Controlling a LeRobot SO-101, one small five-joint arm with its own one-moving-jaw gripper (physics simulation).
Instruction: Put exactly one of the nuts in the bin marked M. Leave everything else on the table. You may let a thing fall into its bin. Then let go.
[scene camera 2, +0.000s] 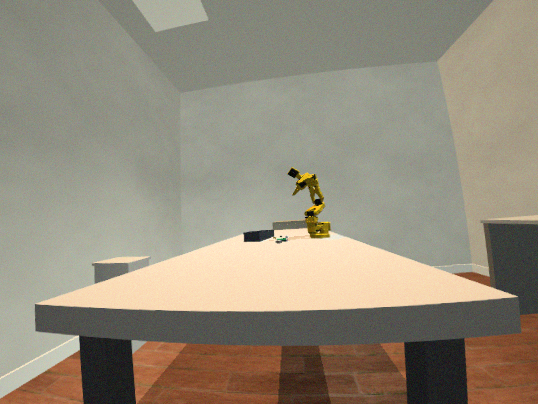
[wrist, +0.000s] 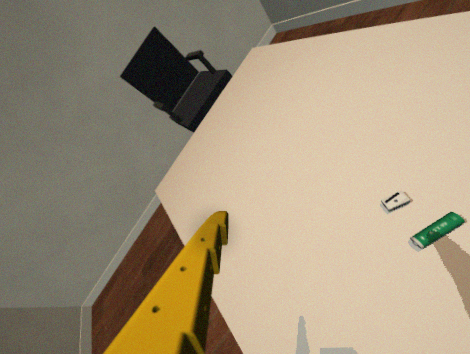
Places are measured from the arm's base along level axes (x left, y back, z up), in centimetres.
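Pixels of known places: hand, its tool point: (scene camera 2: 298, 183) (wrist: 227, 223); arm's base, origin of its link: (scene camera 2: 315, 237).
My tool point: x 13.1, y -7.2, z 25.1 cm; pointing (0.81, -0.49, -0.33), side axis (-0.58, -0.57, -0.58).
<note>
Ahead of a thing's pixels: the offset from my tool point to its top centre. "spot": to the spot under its first point. Level surfaces: height alone.
My gripper (scene camera 2: 294, 192) is raised high above the table. In the wrist view one notched yellow jaw (wrist: 192, 265) shows and the moving jaw is out of the picture, so the gripper is fully open and holds nothing. Dark bins {dx -20.7, dy -21.3, dz -20.5 cm} (scene camera 2: 258, 235) stand on the far part of the table in the scene view, left of the arm. Their letters cannot be read, and M cannot be picked out. Small things {dx -3.8, dy -8.9, dz -23.7 cm} (scene camera 2: 281, 239), partly green, lie between the bins and the arm base, too small to tell apart. No nut can be made out in either view.
In the wrist view a green printed block {spot: dx -4.1, dy -8.9, dz -23.8 cm} (wrist: 439, 230) and a small silver piece with a dark slot {dx +0.8, dy -10.2, dz -24.0 cm} (wrist: 396, 201) lie on the pale table {dz -25.2 cm} (wrist: 310, 140), at the right. A black chair (wrist: 200, 100) stands beyond the table edge. The yellow arm base (scene camera 2: 319, 230) stands on the table.
</note>
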